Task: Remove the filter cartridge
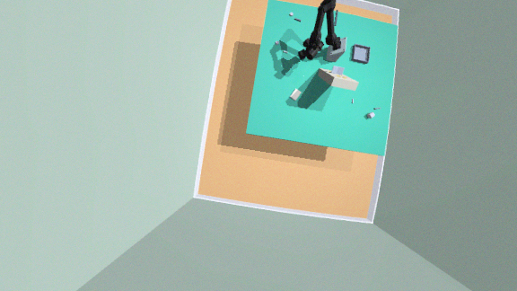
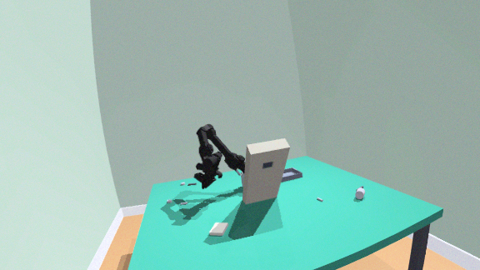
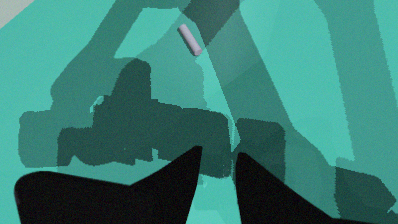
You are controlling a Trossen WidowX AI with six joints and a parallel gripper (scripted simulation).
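Now: gripper tip 280 mm to the right of the round grey filter cartridge, 260 mm short of it and 170 mm below it. Also, from my gripper tip: white flat block: 340 mm ahead, 80 mm below, 10 mm to the left; beige service panel: 280 mm to the left, 220 mm ahead, 100 mm above; grey tray: 570 mm to the left, 140 mm behind, 80 mm below.
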